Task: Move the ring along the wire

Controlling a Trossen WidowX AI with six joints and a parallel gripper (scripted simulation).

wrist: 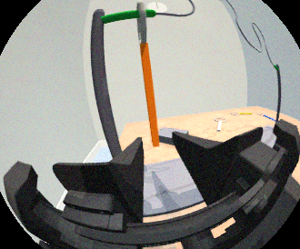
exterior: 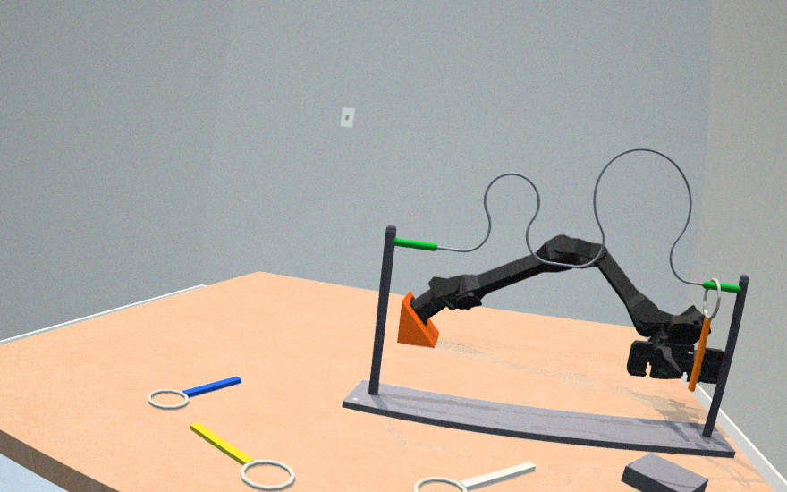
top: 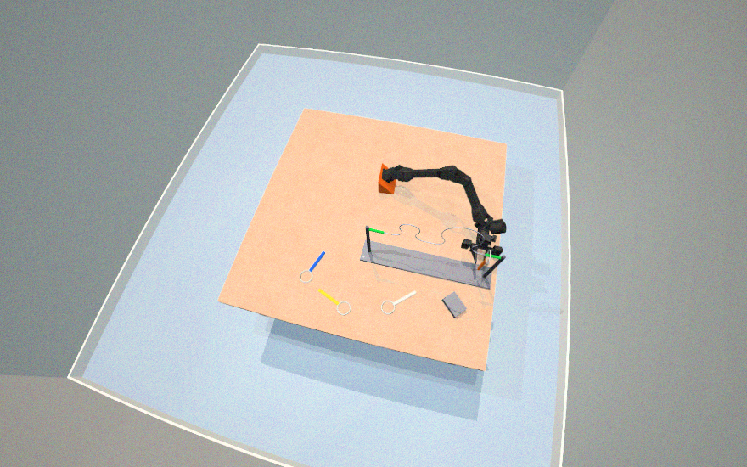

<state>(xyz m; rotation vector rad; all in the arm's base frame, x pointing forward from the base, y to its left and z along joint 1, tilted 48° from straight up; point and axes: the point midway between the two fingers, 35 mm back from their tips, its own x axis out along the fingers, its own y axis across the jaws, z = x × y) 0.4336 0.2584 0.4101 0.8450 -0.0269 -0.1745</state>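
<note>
My gripper tip is now 20 mm short of the orange-handled ring and 90 mm below it. Round my gripper tip: yellow-handled ring: 220 mm ahead, 650 mm to the right, 100 mm below; grey block: 170 mm ahead, 100 mm to the right, 100 mm below; white-handled ring: 190 mm ahead, 370 mm to the right, 100 mm below.
</note>
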